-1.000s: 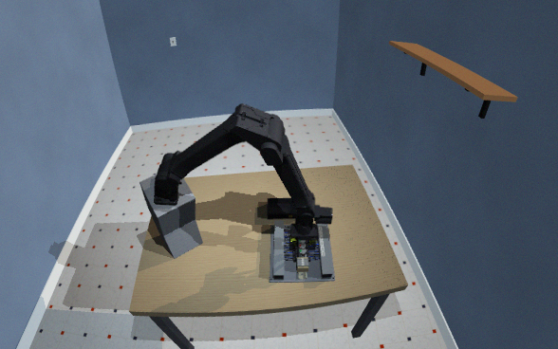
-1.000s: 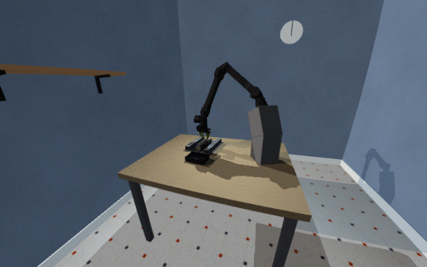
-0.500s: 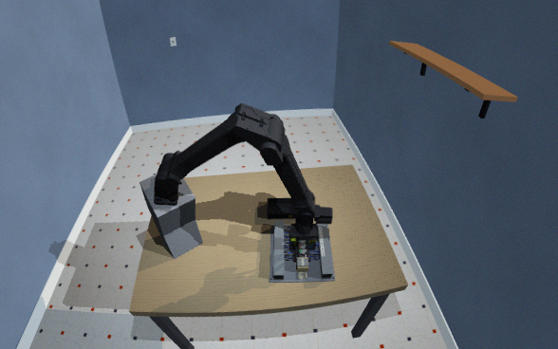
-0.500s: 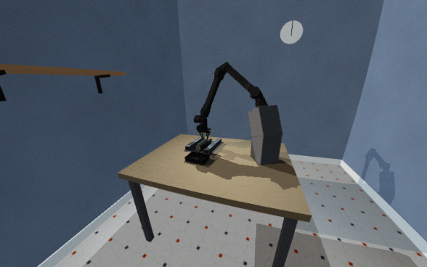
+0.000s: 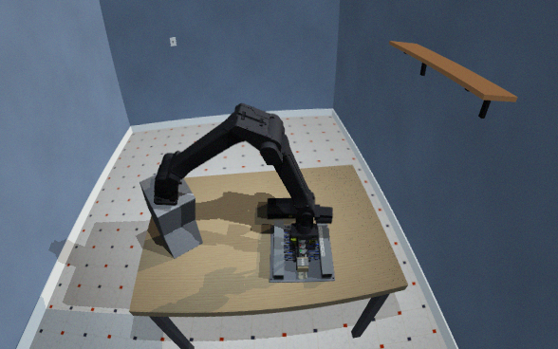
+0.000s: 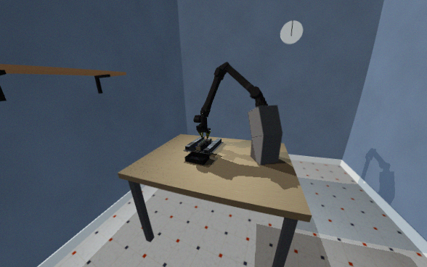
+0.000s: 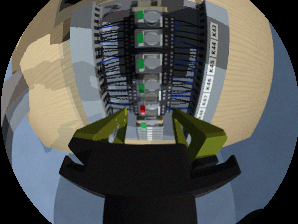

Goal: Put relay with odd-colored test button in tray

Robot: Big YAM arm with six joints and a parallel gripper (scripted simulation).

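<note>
Now: the relay 30 mm below my hand. The rest, counted from my hand: black tray: 20 mm behind, 280 mm to the left, 70 mm below.
</note>
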